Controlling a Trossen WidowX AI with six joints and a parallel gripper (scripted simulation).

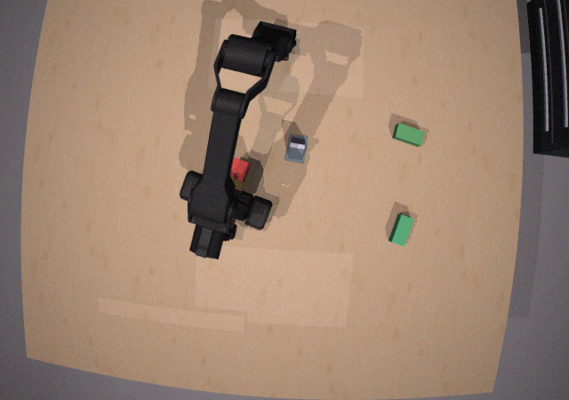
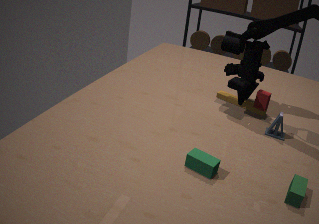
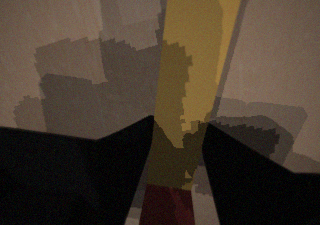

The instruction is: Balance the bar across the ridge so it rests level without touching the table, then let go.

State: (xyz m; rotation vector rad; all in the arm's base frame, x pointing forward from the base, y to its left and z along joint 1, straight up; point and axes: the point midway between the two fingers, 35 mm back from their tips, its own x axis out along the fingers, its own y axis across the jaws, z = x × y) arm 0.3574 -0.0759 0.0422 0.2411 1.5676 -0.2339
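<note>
Now: the ridge 120 mm behind my gripper tip, 140 mm to the left of it and 60 mm above it.
</note>
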